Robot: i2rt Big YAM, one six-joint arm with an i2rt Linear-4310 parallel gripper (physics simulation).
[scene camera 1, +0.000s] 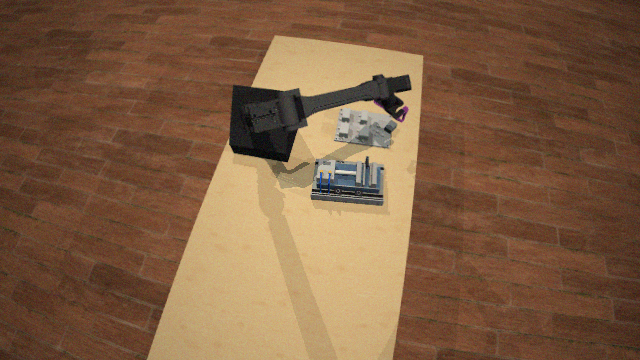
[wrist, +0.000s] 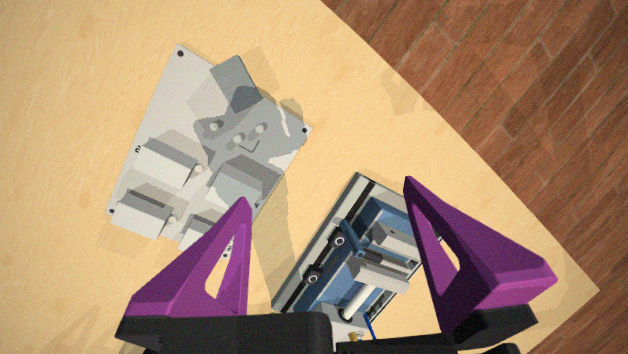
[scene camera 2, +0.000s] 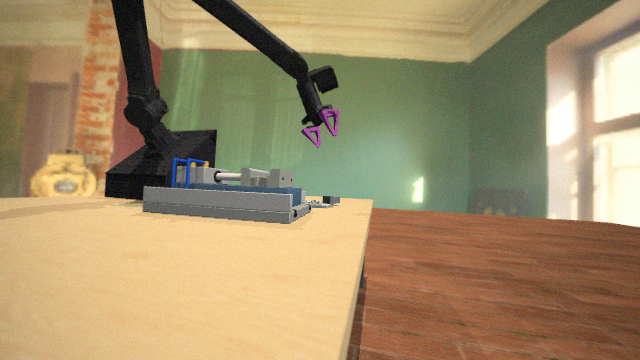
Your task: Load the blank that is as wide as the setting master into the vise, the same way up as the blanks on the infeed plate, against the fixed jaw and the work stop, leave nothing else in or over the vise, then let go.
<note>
The gripper (scene camera 2: 326, 141) is open, with nothing in its grasp. Also in view: a grey blank (wrist: 232, 77). Further things: a grey infeed plate (scene camera 1: 374, 119).
The gripper is seen too in the wrist view (wrist: 324, 193). The grey infeed plate is seen too in the wrist view (wrist: 187, 99).
</note>
